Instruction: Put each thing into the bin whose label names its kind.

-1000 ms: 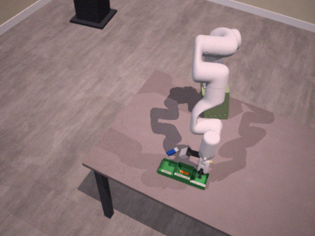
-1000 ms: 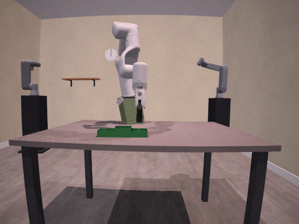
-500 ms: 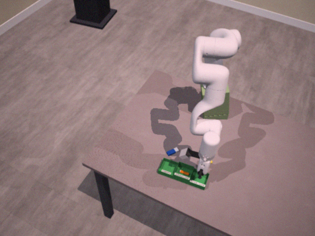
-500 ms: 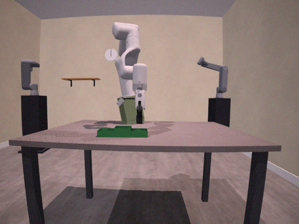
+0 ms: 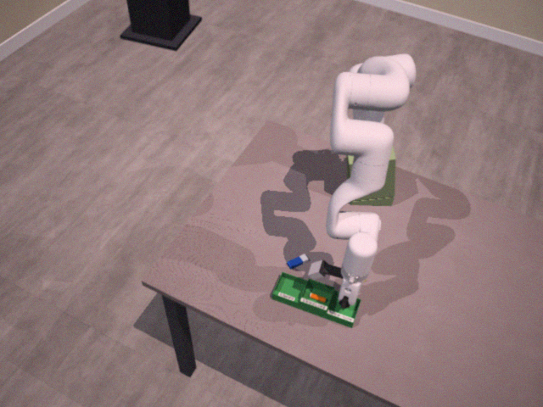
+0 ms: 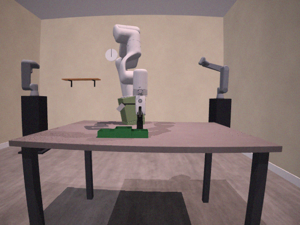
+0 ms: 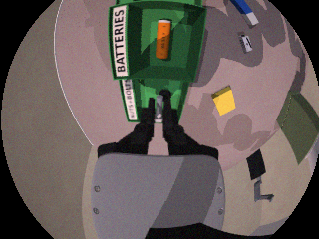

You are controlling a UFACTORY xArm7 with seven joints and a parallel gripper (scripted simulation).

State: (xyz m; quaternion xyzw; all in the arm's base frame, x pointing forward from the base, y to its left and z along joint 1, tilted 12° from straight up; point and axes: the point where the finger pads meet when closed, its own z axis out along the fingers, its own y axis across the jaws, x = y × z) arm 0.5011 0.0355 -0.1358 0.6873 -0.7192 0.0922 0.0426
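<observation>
Now: hand 1 cm to the right of the grey metal piece and 2 cm above it. From my hand the other things lie so: black round piece: 1 cm behind, 5 cm below; yellow piece: 12 cm behind, 1 cm to the left, 5 cm below; orange thing: 8 cm to the right, 5 cm below.
</observation>
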